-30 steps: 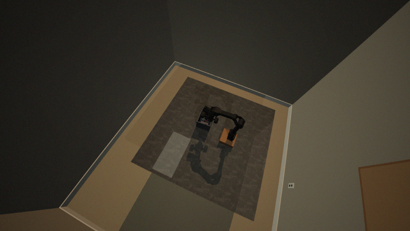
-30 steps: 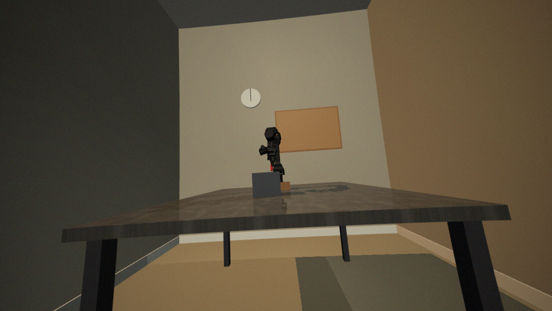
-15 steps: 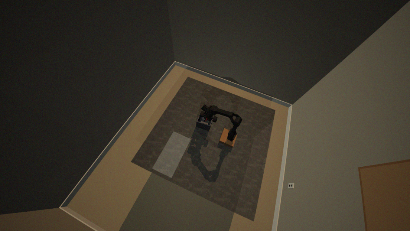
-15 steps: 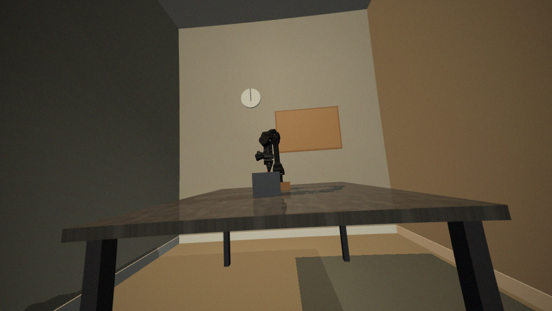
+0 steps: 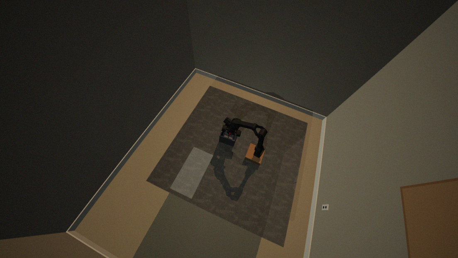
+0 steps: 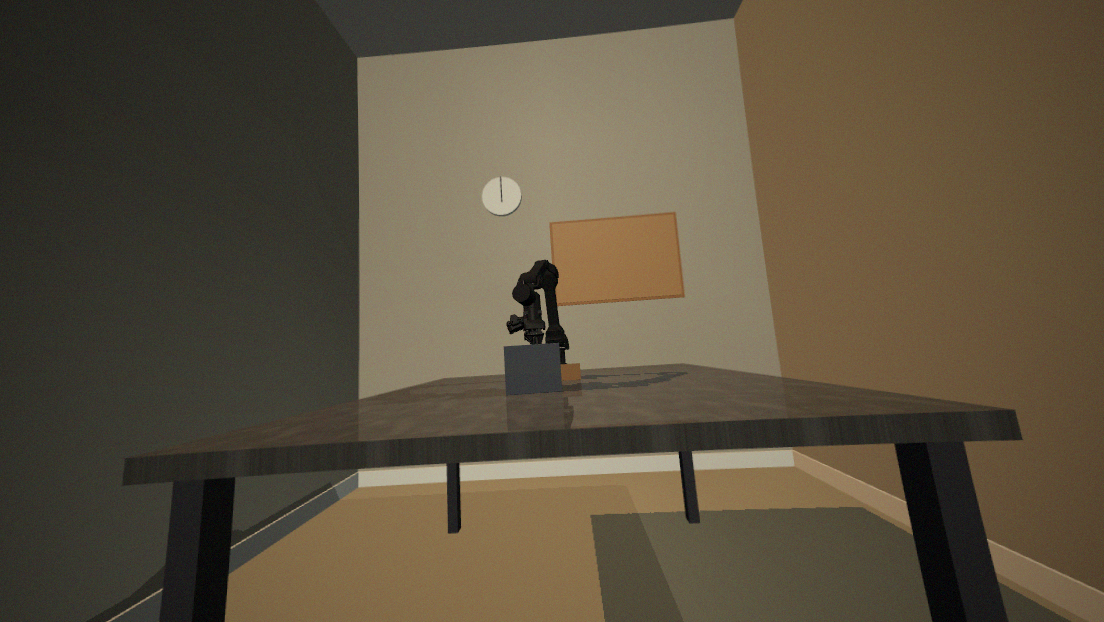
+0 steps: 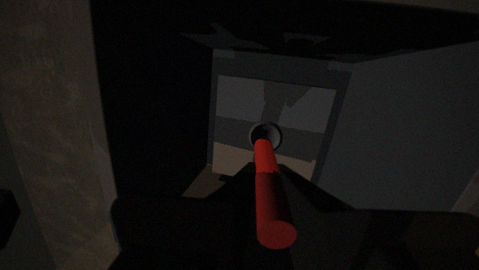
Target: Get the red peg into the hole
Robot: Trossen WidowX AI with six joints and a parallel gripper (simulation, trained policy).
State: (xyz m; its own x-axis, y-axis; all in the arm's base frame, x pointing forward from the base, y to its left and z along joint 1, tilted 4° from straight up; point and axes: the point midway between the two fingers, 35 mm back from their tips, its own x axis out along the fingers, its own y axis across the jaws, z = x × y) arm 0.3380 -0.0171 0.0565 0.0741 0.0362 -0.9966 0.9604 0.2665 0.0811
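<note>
My gripper tip is now 1 cm below the red peg. From my gripper tip the other things lie so: plate: 1 cm ahead, 1 cm to the right, 5 cm below.
</note>
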